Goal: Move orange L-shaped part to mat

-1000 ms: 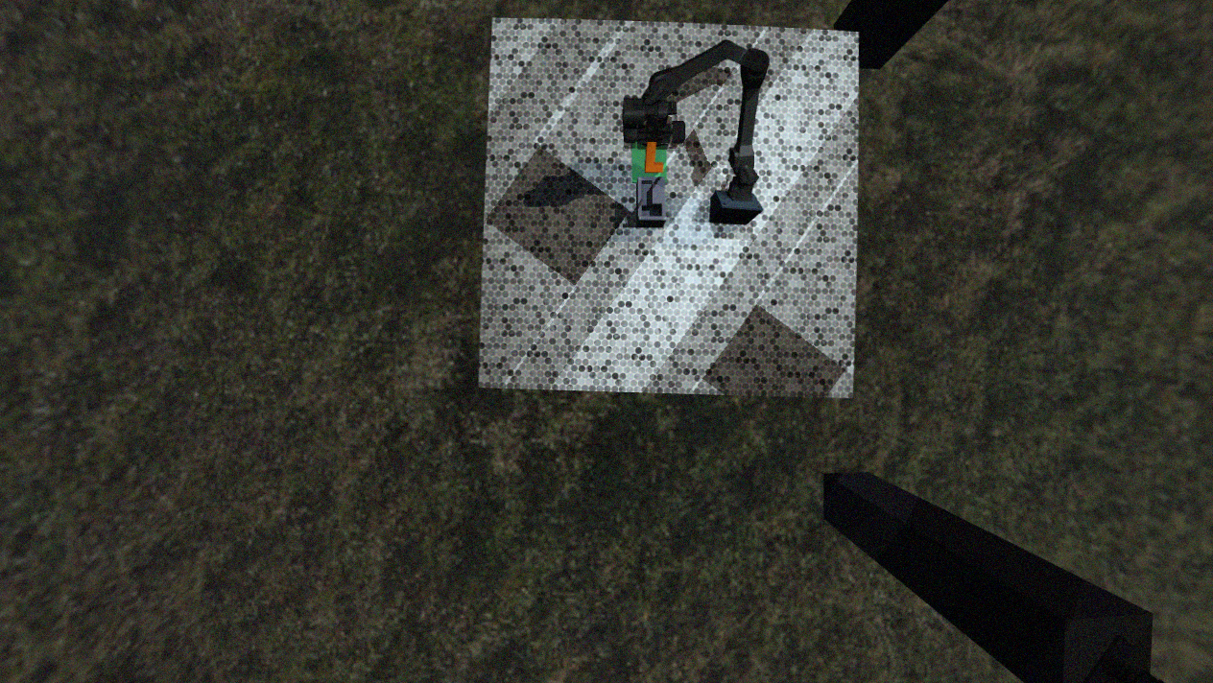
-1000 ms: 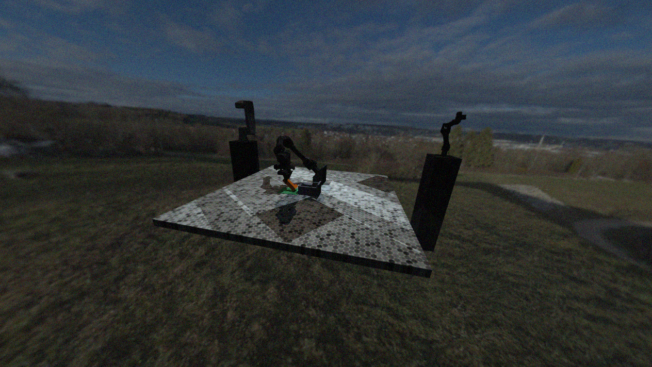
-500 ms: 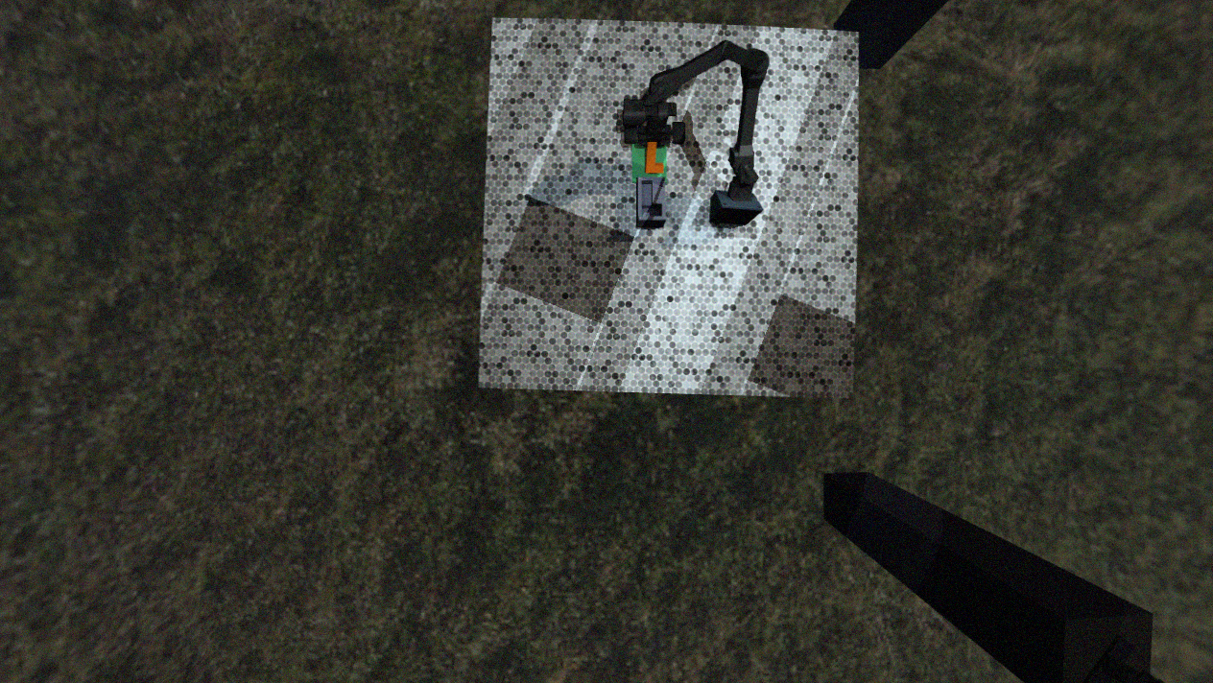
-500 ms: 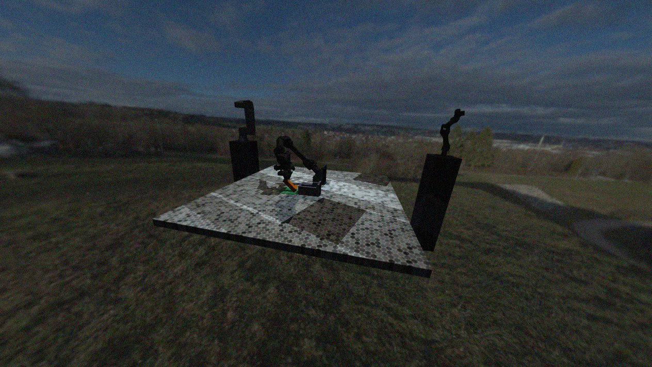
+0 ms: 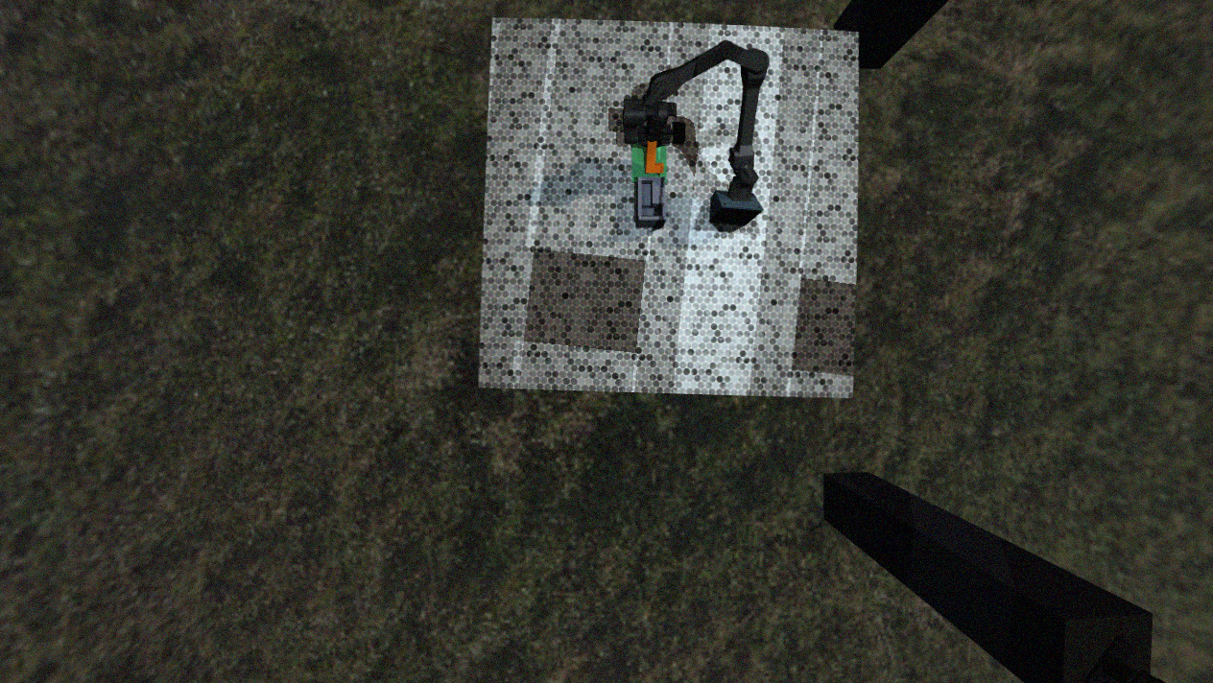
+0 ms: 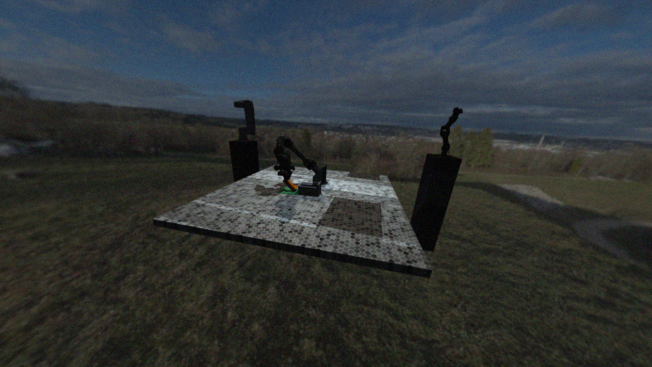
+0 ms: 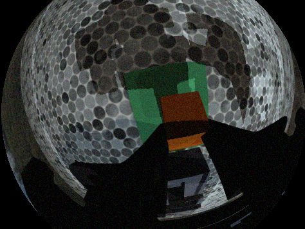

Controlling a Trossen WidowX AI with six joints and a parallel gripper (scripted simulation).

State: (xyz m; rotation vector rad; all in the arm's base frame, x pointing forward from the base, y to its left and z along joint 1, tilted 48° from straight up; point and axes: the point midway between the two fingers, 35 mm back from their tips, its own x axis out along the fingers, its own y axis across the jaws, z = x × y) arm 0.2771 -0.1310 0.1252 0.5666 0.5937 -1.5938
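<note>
Right now the orange L-shaped part is 30 mm to the left of my gripper tip, 30 mm below it and 10 mm behind it. Round my gripper tip: green mat: 90 mm below, 20 mm to the left.
</note>
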